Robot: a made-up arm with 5 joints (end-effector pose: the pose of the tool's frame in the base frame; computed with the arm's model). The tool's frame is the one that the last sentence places.
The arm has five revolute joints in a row. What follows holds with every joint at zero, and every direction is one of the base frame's. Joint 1 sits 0.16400 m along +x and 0.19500 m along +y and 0.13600 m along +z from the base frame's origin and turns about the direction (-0.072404, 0.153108, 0.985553), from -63.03 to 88.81 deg. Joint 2 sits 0.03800 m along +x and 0.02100 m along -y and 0.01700 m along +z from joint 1 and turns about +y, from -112.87 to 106.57 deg. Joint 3 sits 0.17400 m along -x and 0.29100 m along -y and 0.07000 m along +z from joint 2 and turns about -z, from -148.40 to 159.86 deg. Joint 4 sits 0.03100 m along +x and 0.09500 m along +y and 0.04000 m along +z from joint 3 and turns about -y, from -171.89 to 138.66 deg. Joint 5 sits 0.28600 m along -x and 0.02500 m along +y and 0.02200 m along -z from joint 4 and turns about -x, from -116.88 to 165.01 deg. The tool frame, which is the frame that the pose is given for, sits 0.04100 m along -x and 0.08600 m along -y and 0.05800 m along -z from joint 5; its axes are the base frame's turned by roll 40.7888, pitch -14.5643 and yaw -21.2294 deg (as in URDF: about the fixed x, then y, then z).
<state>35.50 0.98 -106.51 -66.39 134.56</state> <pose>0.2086 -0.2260 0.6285 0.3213 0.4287 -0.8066 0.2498</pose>
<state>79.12 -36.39 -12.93 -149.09 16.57</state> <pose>0.4032 0.1410 0.4678 -0.5437 0.5208 0.2785 0.5963</pose>
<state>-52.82 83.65 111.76 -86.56 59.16</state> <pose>0.1305 -0.3804 0.3613 -0.1841 -0.6955 0.6847 0.1165</pose>
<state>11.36 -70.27 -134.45 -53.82 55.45</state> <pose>-0.0947 -0.2987 0.2172 -0.7128 -0.2886 0.6103 0.1903</pose>
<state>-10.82 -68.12 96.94 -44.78 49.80</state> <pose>-0.1834 0.1388 0.1496 0.4474 -0.2519 -0.6287 0.5840</pose>
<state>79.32 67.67 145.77 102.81 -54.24</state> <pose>0.6623 -0.1033 0.3748 -0.1616 -0.4459 0.6226 0.6225</pose>
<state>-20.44 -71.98 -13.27 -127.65 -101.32</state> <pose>-0.2354 0.2454 0.1991 0.6913 -0.0201 -0.6644 0.2833</pose>
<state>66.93 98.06 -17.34 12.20 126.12</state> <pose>0.5629 0.3634 0.5761 -0.3866 0.1265 0.8778 0.2530</pose>
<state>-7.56 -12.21 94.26 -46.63 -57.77</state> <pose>0.1075 0.1621 0.4008 0.5896 -0.3569 -0.7246 0.0031</pose>
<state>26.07 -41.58 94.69 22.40 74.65</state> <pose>0.1182 0.1417 0.1063 -0.2027 -0.2783 -0.6614 0.6664</pose>
